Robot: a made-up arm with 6 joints.
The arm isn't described. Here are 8 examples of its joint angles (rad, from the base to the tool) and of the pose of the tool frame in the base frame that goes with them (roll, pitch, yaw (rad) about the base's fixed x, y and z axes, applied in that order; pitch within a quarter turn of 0, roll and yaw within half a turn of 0; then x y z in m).
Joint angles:
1: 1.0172 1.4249 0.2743 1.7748 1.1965 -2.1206
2: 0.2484 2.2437 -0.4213 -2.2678 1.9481 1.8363
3: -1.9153 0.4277 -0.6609 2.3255 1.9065 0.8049
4: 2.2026 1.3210 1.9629 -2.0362 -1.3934 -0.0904
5: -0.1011 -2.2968 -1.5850 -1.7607 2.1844 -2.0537
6: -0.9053 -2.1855 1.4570 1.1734 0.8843 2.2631
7: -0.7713 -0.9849 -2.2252 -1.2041 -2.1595 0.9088
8: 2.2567 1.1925 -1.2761 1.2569 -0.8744 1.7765
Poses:
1: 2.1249 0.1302 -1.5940 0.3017 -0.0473 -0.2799
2: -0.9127 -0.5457 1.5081 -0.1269 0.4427 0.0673
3: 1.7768 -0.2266 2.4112 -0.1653 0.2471 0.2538
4: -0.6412 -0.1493 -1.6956 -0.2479 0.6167 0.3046
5: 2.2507 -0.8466 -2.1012 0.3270 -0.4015 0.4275
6: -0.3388 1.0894 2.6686 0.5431 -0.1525 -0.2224
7: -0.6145 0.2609 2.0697 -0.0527 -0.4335 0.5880
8: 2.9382 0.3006 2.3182 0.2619 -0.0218 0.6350
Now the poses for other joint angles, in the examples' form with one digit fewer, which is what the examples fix.
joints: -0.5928 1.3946 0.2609 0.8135 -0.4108 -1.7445
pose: -2.429 0.292 -1.425 0.260 0.342 0.658
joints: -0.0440 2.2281 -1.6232 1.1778 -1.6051 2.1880
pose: 2.359 -1.206 0.690 -0.577 -0.436 -0.116
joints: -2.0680 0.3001 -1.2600 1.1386 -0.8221 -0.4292
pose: -2.505 1.164 -2.430 0.345 -0.066 0.437
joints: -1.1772 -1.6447 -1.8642 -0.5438 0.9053 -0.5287
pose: 1.223 -0.693 -0.230 -0.082 -0.413 0.333
